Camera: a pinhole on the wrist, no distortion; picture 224 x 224 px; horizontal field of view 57.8 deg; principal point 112.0 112.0 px. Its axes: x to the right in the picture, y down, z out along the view. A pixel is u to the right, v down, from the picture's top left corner.
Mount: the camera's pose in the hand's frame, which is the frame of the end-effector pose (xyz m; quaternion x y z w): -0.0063 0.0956 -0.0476 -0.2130 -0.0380 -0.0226 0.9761
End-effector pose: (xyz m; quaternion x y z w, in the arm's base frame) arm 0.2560 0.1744 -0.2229 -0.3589 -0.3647 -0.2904 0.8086
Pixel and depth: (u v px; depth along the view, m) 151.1 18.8 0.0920
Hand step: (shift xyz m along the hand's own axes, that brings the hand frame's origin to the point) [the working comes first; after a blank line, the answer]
In the camera's frame: 0.0177 -0.0423 0.0920

0.0029 0.0951 0.0548
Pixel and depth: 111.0 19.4 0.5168
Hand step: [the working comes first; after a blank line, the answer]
In the camera's frame: -0.0025 -0.2359 0.5168

-0.0564 0.0972 0.5183
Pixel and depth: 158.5 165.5 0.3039
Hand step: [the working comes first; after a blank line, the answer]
In the camera's frame: 0.0697 0.0801 0.3039

0.0483 0.2933 0.2005
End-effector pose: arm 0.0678 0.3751 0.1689 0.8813 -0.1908 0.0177 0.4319
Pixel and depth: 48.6 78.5 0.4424
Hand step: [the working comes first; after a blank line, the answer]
In the camera's frame: -0.1382 -0.0730 0.4424

-0.1770 0.2178 0.3720
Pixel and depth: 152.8 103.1 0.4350
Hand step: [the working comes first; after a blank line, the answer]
In the camera's frame: 0.0875 -0.0191 0.4350

0.0516 0.2574 0.3619
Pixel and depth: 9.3 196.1 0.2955
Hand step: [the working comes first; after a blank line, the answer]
In the camera's frame: -0.1496 0.1225 0.2955

-0.1670 0.3344 0.1570
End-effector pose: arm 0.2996 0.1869 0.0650 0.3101 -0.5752 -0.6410 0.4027
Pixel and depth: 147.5 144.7 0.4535
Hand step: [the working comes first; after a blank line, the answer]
In the camera's frame: 0.0794 0.0731 0.4535

0.0479 0.3491 0.3398
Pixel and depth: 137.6 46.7 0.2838
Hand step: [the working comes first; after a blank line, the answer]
In the camera's frame: 0.0358 -0.0913 0.2838

0.0055 0.1301 0.2505
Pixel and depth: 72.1 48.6 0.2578
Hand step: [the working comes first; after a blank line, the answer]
In the camera's frame: -0.0507 -0.0806 0.2578

-0.0783 0.1315 0.2152
